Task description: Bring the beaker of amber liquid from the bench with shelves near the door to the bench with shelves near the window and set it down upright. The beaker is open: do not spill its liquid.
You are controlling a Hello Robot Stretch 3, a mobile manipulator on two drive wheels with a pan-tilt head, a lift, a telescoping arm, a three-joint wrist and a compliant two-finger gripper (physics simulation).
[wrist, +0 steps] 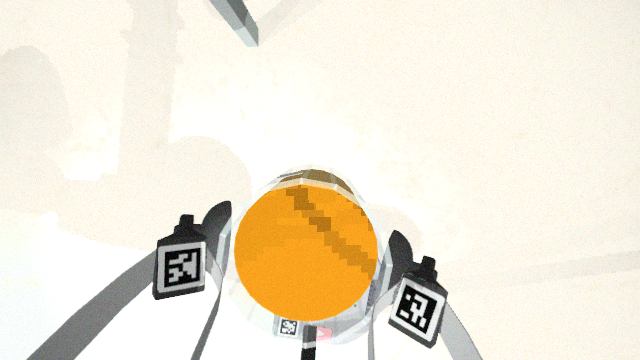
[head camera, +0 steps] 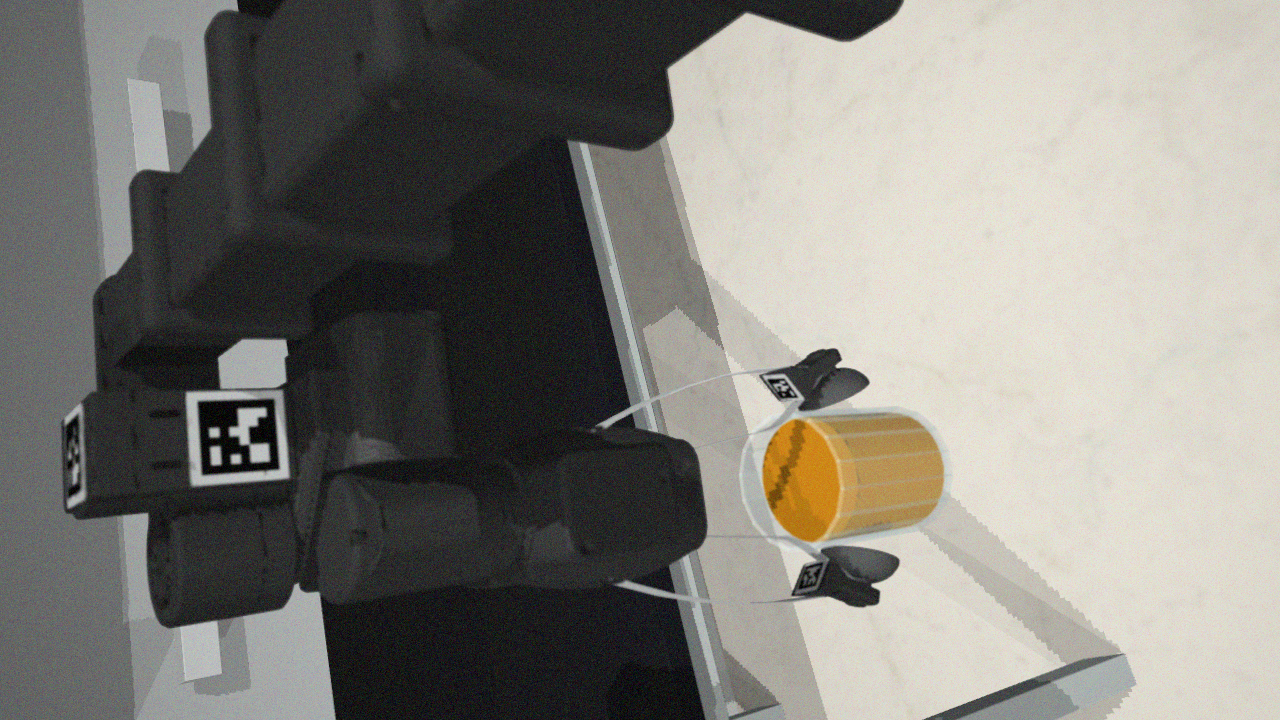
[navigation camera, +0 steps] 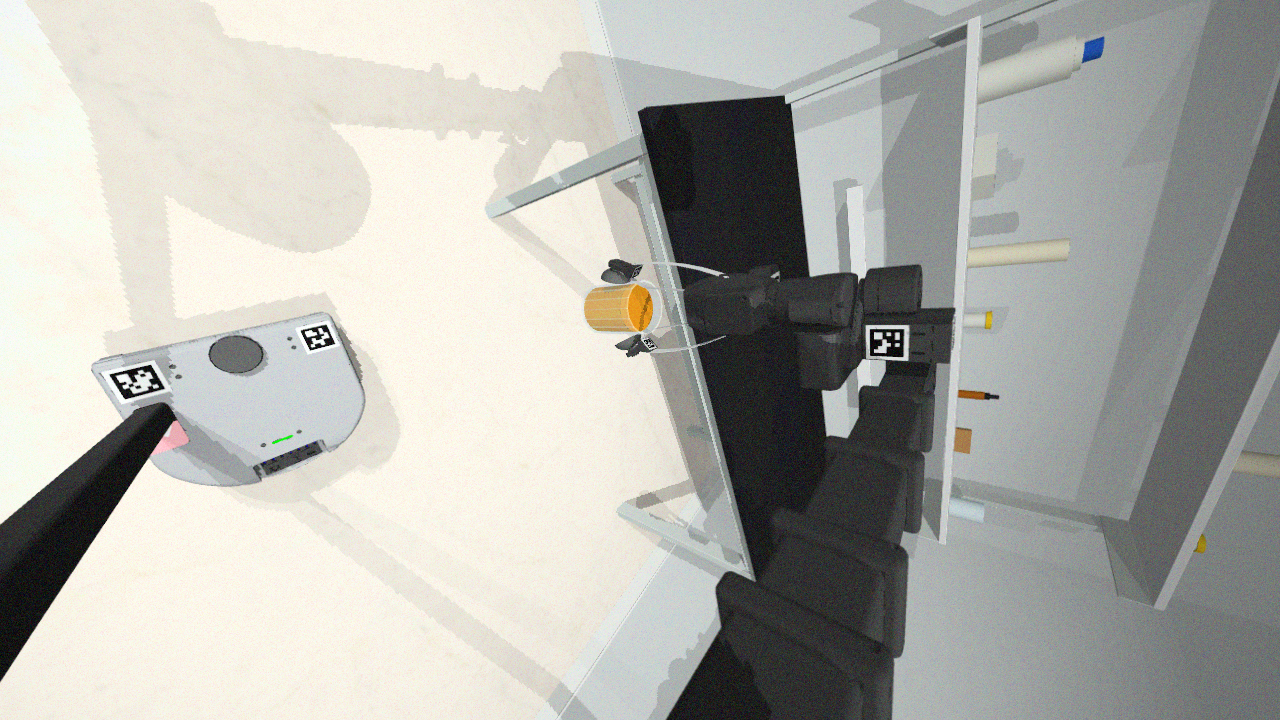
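My gripper [head camera: 850, 479] [navigation camera: 627, 308] [wrist: 307, 241] is shut on the open clear beaker [head camera: 881, 474] [navigation camera: 613, 308] [wrist: 300, 270] of amber liquid. One finger is on each side of it. The beaker is held upright in the air over the pale floor, outside the long edge of a bench with a black top [head camera: 528, 268] [navigation camera: 733, 197] and shelves. The wrist and arm reach over that top. The liquid lies inside the beaker below its rim. The frames do not show whether this bench is the one near the window or near the door.
Shelves [navigation camera: 972, 179] above the bench hold several bottles and small items. Metal bench legs [navigation camera: 563, 179] [head camera: 1074, 682] stand close to the beaker. My wheeled base [navigation camera: 268, 385] stands on the floor [navigation camera: 465, 429] facing the bench's long side. A grey wall [navigation camera: 1029, 644] is beyond the bench.
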